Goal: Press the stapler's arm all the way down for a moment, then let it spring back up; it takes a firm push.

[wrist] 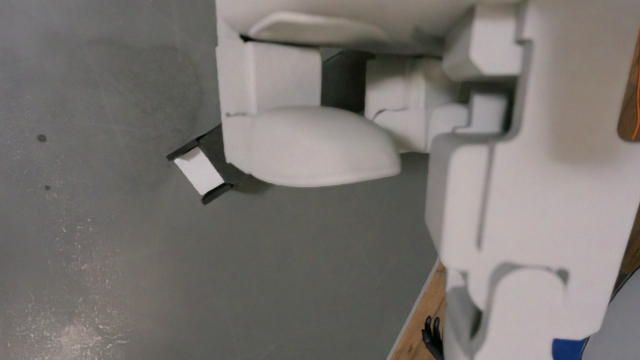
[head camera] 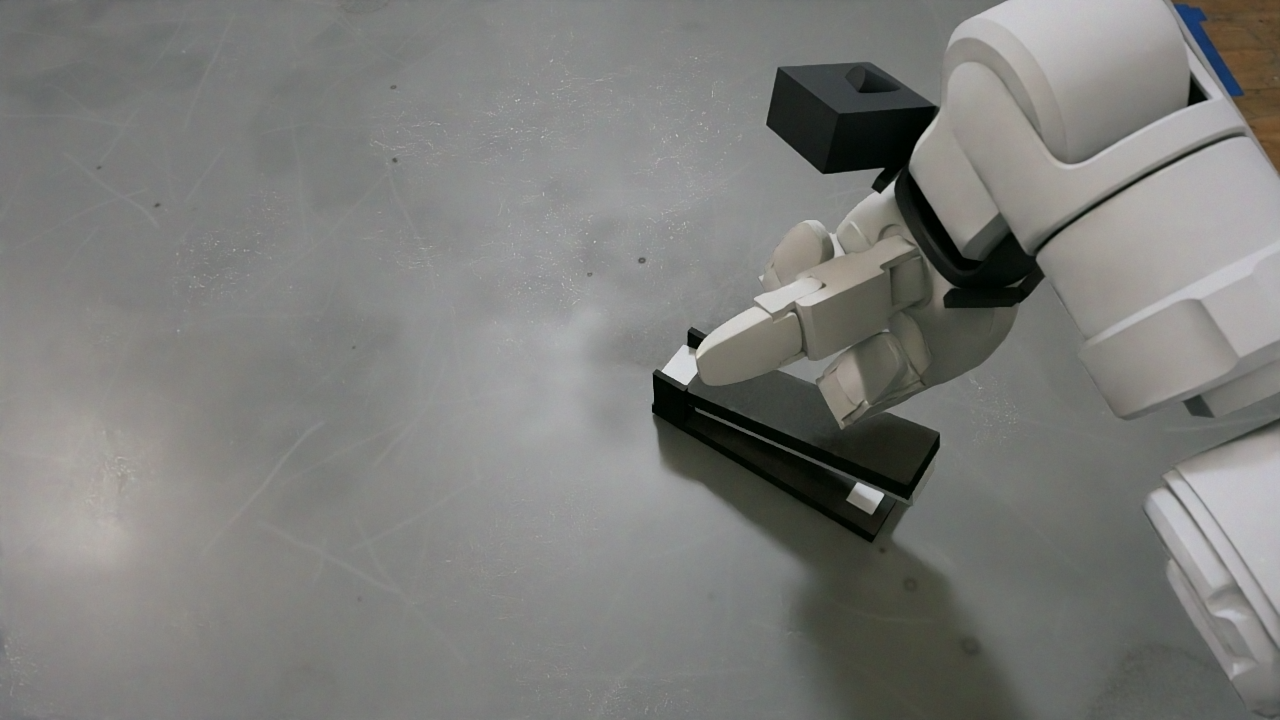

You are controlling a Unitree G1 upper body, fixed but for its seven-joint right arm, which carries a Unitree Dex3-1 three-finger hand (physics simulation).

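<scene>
The black stapler lies on the grey table in the head view. Its arm [head camera: 899, 443] is raised, with a wedge-shaped gap over the base [head camera: 787, 474] that widens toward the lower right, where a small white block [head camera: 865, 497] shows on the base. A white piece [head camera: 680, 365] [wrist: 199, 170] sits between the hinge walls at the other end. My gripper [head camera: 796, 335] [wrist: 350, 145] is shut, its fingers folded and empty. It is over the stapler, one fingertip overlapping the hinge end and another the middle of the arm. Touch cannot be told. In the wrist view the fingers hide much of the stapler.
A black box-shaped part [head camera: 832, 116] is by my wrist, above the table [head camera: 358, 358] [wrist: 300, 260]. The table's edge and a wooden floor [head camera: 1253, 80] [wrist: 417, 325] with blue tape [head camera: 1208, 44] [wrist: 567, 348] lie beyond. A black hand [wrist: 432, 337] shows low in the wrist view.
</scene>
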